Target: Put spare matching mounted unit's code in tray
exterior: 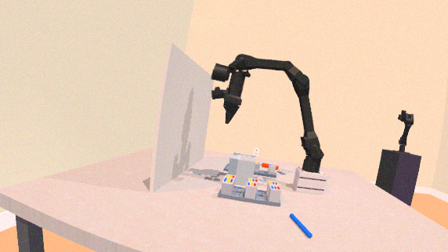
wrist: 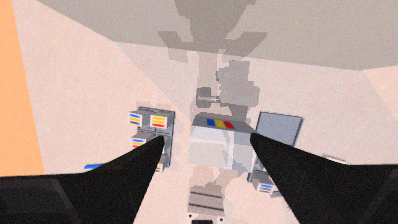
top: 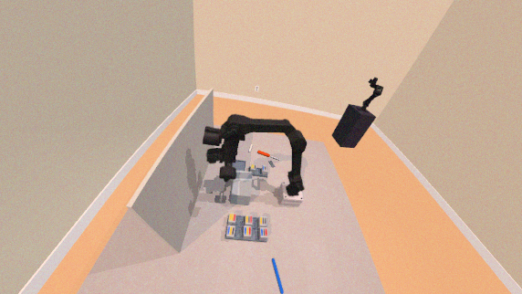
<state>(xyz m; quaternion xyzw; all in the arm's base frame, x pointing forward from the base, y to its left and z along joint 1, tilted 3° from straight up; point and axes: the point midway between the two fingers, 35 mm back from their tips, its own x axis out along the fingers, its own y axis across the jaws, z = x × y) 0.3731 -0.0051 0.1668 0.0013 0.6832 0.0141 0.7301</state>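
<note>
The grey rack is 22 cm below my gripper tip, 17 cm to the left of it and 11 cm behind it. Round my gripper tip: grey box (17 cm below, 9 cm behind, 3 cm to the right); then tall grey panel (15 cm ahead, 7 cm to the right); then flat grey tray (22 cm to the right, 22 cm below, 7 cm behind).
</note>
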